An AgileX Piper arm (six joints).
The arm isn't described. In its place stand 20 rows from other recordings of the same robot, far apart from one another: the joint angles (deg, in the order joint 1, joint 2, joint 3, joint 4, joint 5, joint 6), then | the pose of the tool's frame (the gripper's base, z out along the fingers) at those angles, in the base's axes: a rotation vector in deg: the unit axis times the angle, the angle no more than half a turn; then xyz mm.
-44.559 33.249 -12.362 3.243 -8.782 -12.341 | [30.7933 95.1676 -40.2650 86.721 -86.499 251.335]
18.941 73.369 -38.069 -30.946 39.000 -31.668 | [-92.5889 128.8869 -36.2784 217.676 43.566 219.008]
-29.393 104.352 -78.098 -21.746 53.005 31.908 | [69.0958 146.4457 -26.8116 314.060 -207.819 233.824]
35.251 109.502 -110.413 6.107 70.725 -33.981 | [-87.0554 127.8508 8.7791 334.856 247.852 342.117]
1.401 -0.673 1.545 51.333 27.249 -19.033 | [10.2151 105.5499 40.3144 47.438 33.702 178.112]
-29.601 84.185 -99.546 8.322 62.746 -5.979 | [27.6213 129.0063 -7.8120 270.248 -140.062 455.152]
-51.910 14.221 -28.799 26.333 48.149 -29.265 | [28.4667 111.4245 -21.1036 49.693 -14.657 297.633]
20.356 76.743 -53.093 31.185 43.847 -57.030 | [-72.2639 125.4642 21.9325 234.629 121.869 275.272]
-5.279 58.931 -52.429 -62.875 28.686 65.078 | [27.1924 101.4877 -23.1812 213.358 -58.756 378.201]
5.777 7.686 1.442 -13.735 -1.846 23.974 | [3.2705 92.5385 12.7395 67.489 7.527 199.187]
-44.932 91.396 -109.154 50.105 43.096 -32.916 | [21.4894 94.5781 -0.3796 277.872 -209.834 510.564]
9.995 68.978 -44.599 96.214 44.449 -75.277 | [-20.6158 105.3701 62.9173 227.475 104.416 322.927]
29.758 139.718 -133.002 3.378 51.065 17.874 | [-13.4968 144.8656 23.6625 472.573 274.990 218.231]
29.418 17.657 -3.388 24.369 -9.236 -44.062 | [-35.2514 83.7588 4.3676 76.496 36.216 225.405]
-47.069 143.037 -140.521 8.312 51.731 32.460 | [91.1568 104.3889 3.5946 387.488 -401.370 226.579]
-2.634 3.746 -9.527 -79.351 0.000 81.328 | [3.1870 79.1588 -0.5488 52.280 -2.405 265.486]
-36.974 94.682 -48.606 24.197 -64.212 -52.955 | [17.6854 76.0253 -80.6191 254.587 -233.702 283.433]
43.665 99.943 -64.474 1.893 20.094 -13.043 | [-65.5530 125.4892 14.9312 268.295 257.502 216.008]
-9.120 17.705 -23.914 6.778 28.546 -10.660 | [1.9044 107.2161 -6.5104 71.134 -6.221 289.138]
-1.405 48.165 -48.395 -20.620 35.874 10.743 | [2.3276 118.9318 -17.0158 165.586 -22.847 360.914]
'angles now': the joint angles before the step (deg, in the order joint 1, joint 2, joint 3, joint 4, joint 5, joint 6). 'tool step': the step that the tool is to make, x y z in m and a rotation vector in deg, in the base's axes. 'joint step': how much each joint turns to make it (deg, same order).
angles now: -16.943, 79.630, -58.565, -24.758, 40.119, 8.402
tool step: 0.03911, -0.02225, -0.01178, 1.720, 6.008, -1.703
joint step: -1.664, 10.794, -9.870, 2.061, 4.911, -3.036
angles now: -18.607, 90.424, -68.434, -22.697, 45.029, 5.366
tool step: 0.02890, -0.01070, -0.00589, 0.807, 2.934, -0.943
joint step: 0.000, 7.104, -7.908, 0.648, 3.915, -0.795
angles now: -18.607, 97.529, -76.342, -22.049, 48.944, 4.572
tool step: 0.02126, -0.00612, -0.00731, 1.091, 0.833, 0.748
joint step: -0.096, 4.877, -5.154, 1.759, 0.951, -1.929
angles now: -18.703, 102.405, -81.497, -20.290, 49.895, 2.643
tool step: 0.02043, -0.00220, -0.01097, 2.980, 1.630, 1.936
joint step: -0.001, 4.930, -5.156, 4.309, 1.816, -4.147
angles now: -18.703, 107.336, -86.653, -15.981, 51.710, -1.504
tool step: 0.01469, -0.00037, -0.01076, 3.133, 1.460, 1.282
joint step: 0.000, 3.850, -3.881, 3.922, 1.885, -3.068
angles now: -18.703, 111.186, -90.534, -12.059, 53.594, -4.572
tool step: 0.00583, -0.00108, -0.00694, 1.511, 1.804, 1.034
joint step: -0.141, 2.068, -1.978, 1.745, 1.801, -2.142
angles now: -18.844, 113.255, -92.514, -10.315, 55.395, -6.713
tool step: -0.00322, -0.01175, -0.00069, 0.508, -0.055, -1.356
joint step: -1.767, 0.320, -0.391, 0.749, 0.097, -0.674
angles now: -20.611, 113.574, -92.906, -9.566, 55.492, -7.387
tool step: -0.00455, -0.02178, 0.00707, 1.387, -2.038, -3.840
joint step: -3.301, 0.342, -2.105, 2.167, 0.397, -0.076
